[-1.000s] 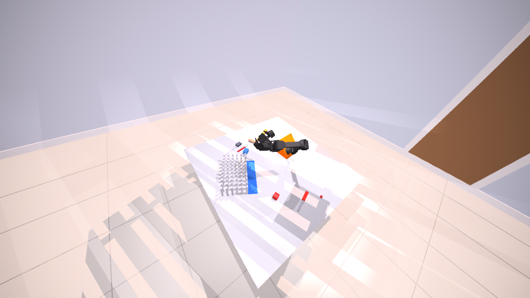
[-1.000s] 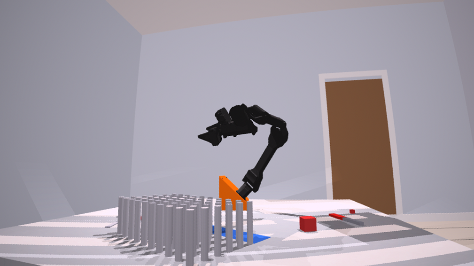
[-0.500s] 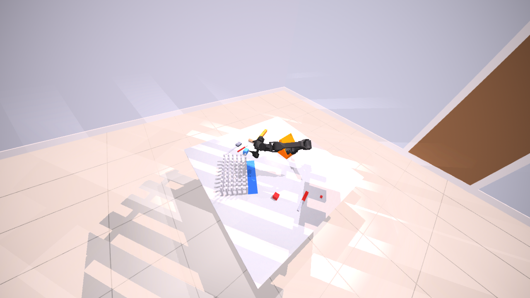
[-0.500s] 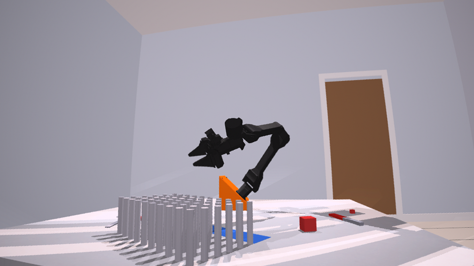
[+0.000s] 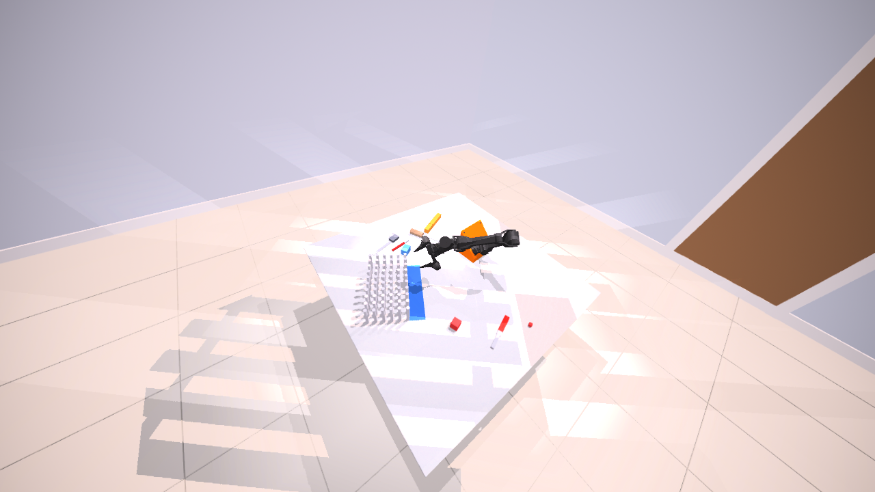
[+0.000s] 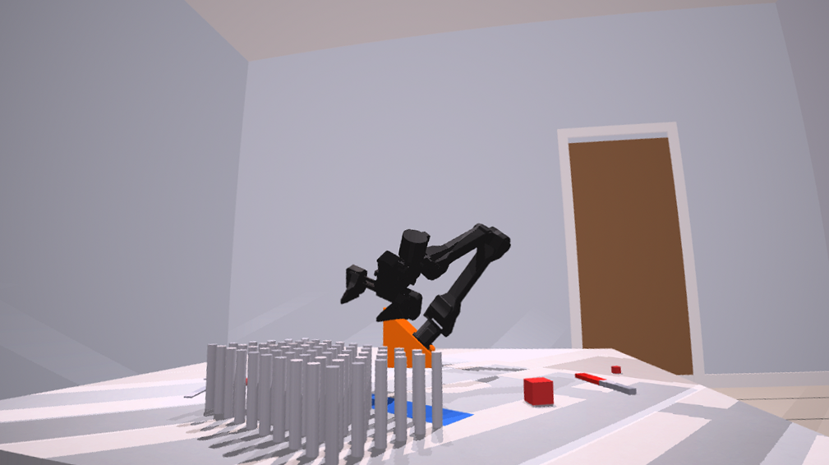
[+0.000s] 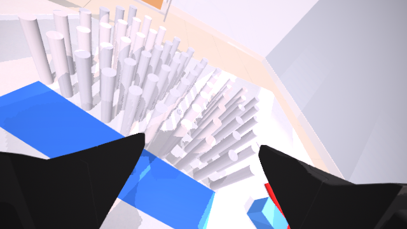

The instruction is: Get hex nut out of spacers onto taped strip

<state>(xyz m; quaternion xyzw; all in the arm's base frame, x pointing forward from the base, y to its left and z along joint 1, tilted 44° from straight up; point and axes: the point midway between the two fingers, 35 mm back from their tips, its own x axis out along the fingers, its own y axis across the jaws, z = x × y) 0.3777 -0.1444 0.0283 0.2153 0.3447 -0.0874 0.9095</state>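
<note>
My gripper tip is 10 cm past the blue block, 21 cm to the left of it and 15 cm above it. Also, from my gripper tip: blue taped strip 5 cm ahead, 5 cm to the left, 17 cm below; then yellow bar 43 cm behind, 30 cm to the right, 15 cm below; then thin red stick 14 cm behind, 28 cm to the right, 16 cm below.
</note>
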